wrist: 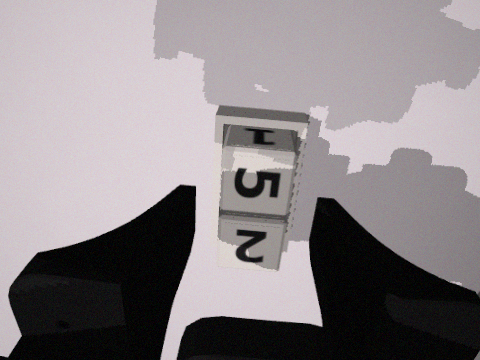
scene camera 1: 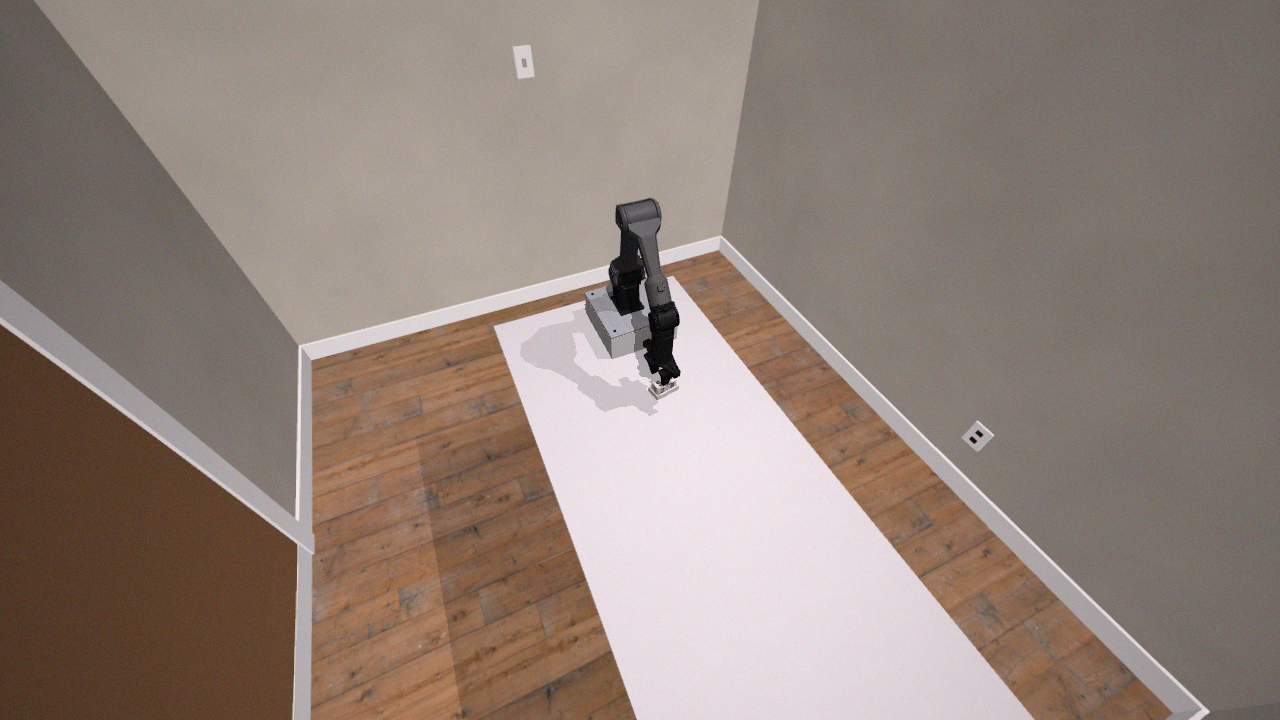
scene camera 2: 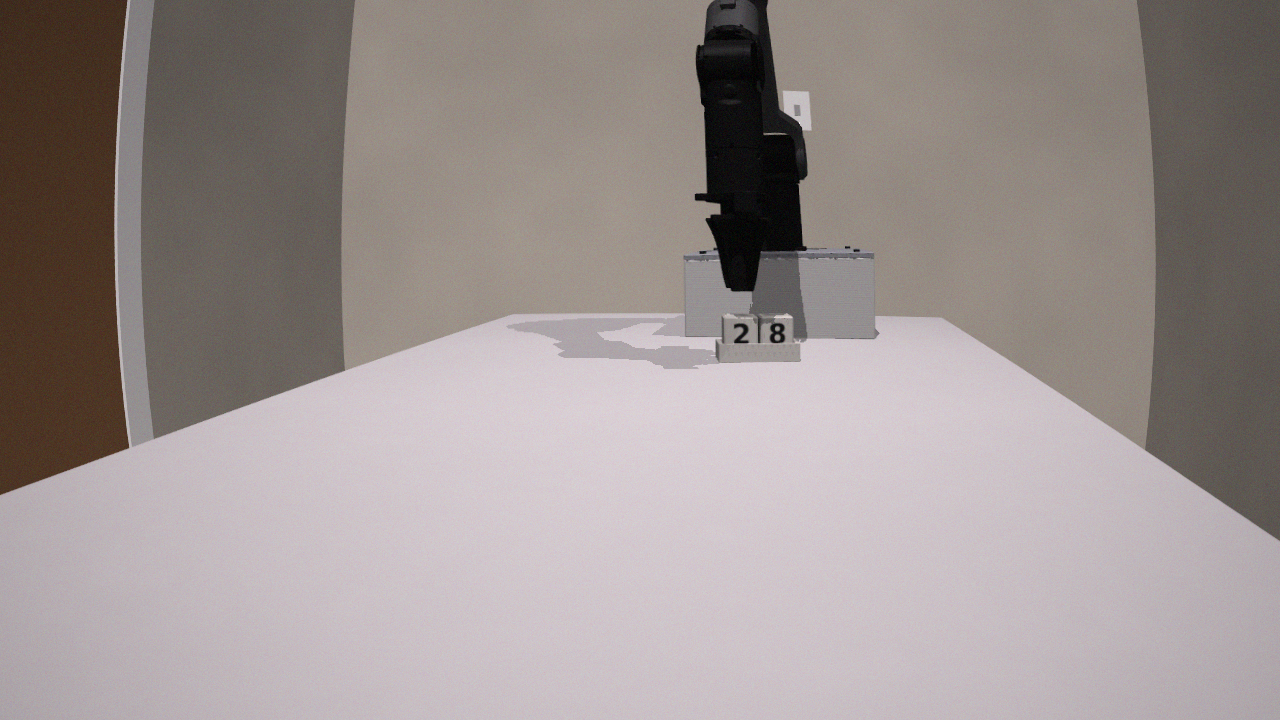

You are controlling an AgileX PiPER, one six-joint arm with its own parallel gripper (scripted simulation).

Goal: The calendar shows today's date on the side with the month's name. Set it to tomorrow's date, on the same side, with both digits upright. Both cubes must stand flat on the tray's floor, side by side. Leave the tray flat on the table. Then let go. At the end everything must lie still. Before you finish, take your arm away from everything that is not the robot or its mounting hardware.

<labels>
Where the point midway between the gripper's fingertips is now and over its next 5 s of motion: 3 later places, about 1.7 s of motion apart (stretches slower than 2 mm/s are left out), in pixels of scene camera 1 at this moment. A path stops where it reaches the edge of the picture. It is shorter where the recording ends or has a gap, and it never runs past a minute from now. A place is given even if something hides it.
The gripper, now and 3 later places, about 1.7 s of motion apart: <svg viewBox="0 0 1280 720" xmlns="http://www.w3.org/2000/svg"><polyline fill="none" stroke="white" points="659,377 659,384 660,364 696,352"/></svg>
</labels>
